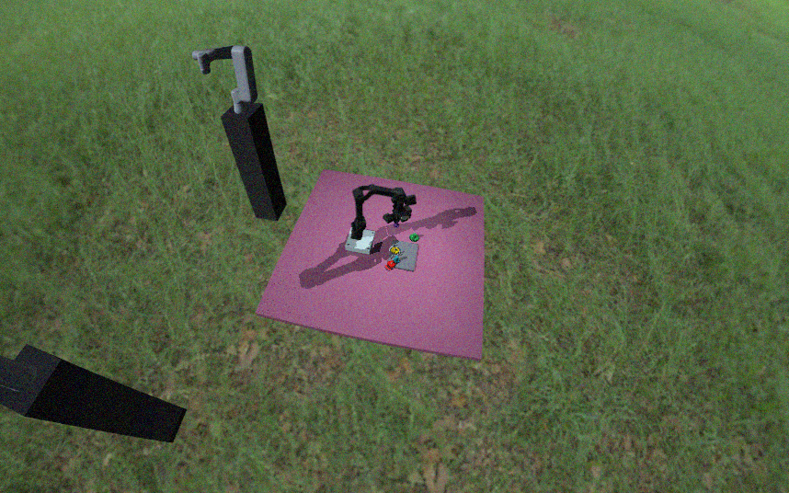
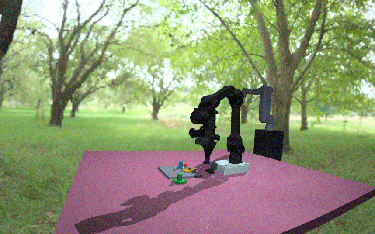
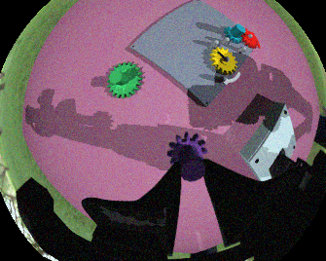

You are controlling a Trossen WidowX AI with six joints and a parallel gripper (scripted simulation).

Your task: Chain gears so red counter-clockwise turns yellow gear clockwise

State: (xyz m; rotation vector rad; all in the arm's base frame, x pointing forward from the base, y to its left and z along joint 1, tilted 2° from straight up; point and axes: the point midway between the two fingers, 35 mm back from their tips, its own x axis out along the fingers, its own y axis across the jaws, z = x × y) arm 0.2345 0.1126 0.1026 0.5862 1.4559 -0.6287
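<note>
My gripper tip is now 22 cm to the left of the teal gear, 9 cm above it and 4 cm short of it. From my gripper tip the other things lie so: yellow gear (15 cm to the right, 10 cm below, 2 cm ahead); green gear (13 cm ahead, 10 cm below, 1 cm to the right); purple gear (1 cm below).
</note>
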